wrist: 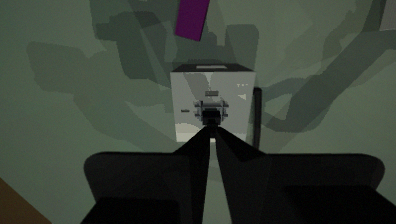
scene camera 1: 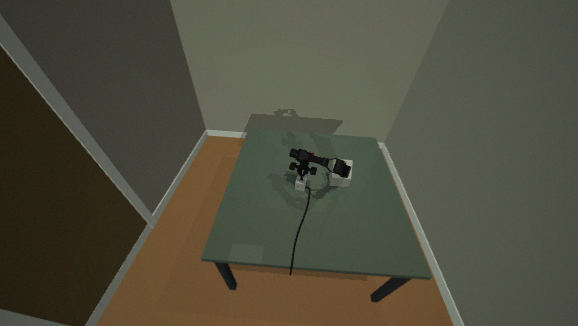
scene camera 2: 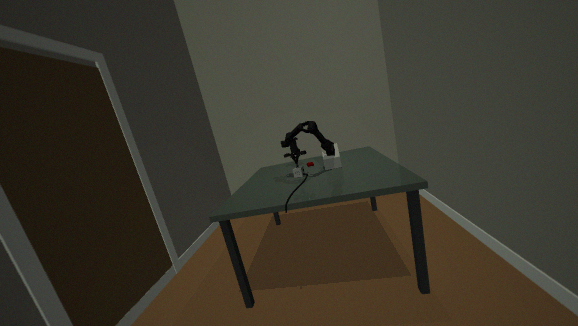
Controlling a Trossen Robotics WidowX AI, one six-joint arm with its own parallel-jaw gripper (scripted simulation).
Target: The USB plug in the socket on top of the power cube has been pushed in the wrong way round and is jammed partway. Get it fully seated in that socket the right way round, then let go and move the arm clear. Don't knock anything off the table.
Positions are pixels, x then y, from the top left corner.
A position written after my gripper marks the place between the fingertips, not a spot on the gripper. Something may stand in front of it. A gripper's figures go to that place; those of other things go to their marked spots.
Scene:
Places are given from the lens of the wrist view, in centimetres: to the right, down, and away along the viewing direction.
my gripper (wrist: 212, 132): 1, 2, 11
power cube (wrist: 233, 83): 3, -3, 12

